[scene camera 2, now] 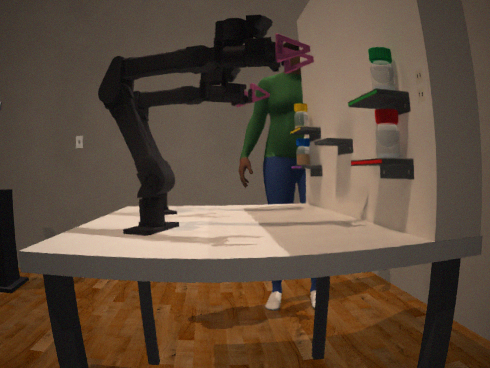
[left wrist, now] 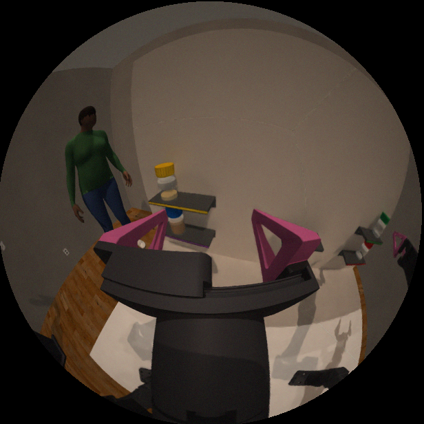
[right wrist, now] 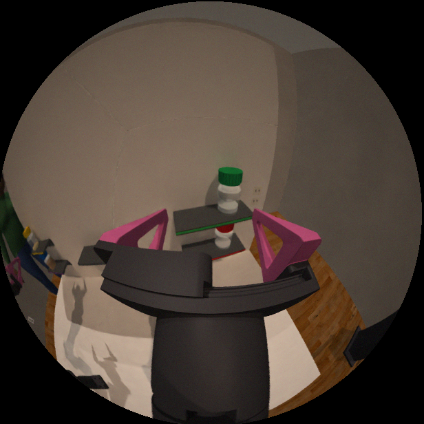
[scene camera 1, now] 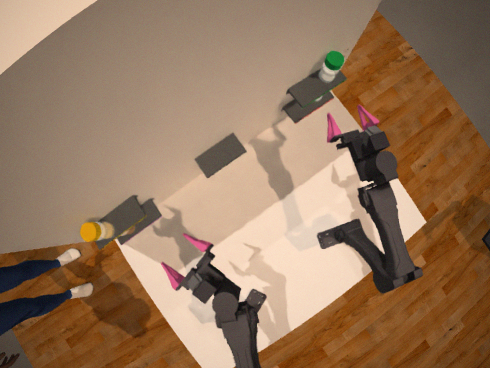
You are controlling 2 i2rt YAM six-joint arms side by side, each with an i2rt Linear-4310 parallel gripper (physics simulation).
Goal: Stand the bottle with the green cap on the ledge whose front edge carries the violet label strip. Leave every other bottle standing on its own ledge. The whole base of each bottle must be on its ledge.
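Frame: origin at the left arm's base, x ahead, y left, z up, level; centimetres.
Seen in the pictures: left gripper, between the fingertips: (scene camera 2: 263, 97) (scene camera 1: 172, 248); right gripper, between the fingertips: (scene camera 2: 311, 54) (scene camera 1: 343, 109); right arm's base, origin of its link: (scene camera 2: 152, 229) (scene camera 1: 340, 233).
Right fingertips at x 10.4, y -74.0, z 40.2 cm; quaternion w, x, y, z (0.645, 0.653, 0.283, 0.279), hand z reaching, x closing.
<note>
Pixels of each thing's top centre, then the offset from my right fingertips to it. "spot": a spot on its surface instead.
- green-capped bottle, centre of its top: (scene camera 2: 379, 50) (scene camera 1: 335, 58) dx +8.6, dy -14.4, dz +0.0 cm
- upper ledge with a green strip, centre of its top: (scene camera 2: 376, 97) (scene camera 1: 318, 83) dx +9.8, dy -10.6, dz -10.5 cm
- violet-strip ledge, a spot on its surface: (scene camera 2: 315, 170) spot: dx +48.2, dy +60.5, dz -26.4 cm
- blue-capped bottle, centre of its top: (scene camera 2: 302, 138) dx +45.5, dy +64.5, dz -14.0 cm
- yellow-capped bottle, centre of its top: (scene camera 1: 88, 231) (scene camera 2: 300, 104) dx +45.5, dy +65.0, dz +0.0 cm
- red-capped bottle, centre of its top: (scene camera 2: 386, 110) dx +8.8, dy -14.1, dz -14.0 cm
- red-strip ledge, a spot on its surface: (scene camera 2: 397, 169) spot: dx +12.9, dy -13.2, dz -26.7 cm
- bare middle ledge, centre of its top: (scene camera 2: 332, 140) (scene camera 1: 220, 154) dx +27.1, dy +25.5, dz -17.5 cm
The green-capped bottle (scene camera 1: 328, 70) (scene camera 2: 382, 72) (left wrist: 381, 226) (right wrist: 229, 195) stands upright on the upper ledge with a green strip (scene camera 1: 306, 93) (scene camera 2: 377, 100) (right wrist: 195, 218). The violet-strip ledge (scene camera 2: 315, 170) (left wrist: 201, 235) is the lower one of the other stack; a blue-capped bottle (scene camera 2: 303, 152) (left wrist: 176, 222) stands on it. My right gripper (scene camera 1: 354, 122) (scene camera 2: 295, 52) (right wrist: 209, 213) is open and empty, in front of the green-strip ledge, apart from the bottle. My left gripper (scene camera 1: 185, 260) (left wrist: 209, 213) is open and empty, in front of the violet-strip ledge's stack.
A yellow-capped bottle (scene camera 1: 97, 231) (scene camera 2: 301, 116) (left wrist: 166, 180) stands on the yellow-strip ledge (left wrist: 192, 201) above the violet one. A red-capped bottle (scene camera 2: 387, 137) (right wrist: 223, 237) stands on the red-strip ledge (scene camera 2: 397, 169) below the green one. A bare middle ledge (scene camera 1: 220, 155) (scene camera 2: 337, 143) is on the wall.
</note>
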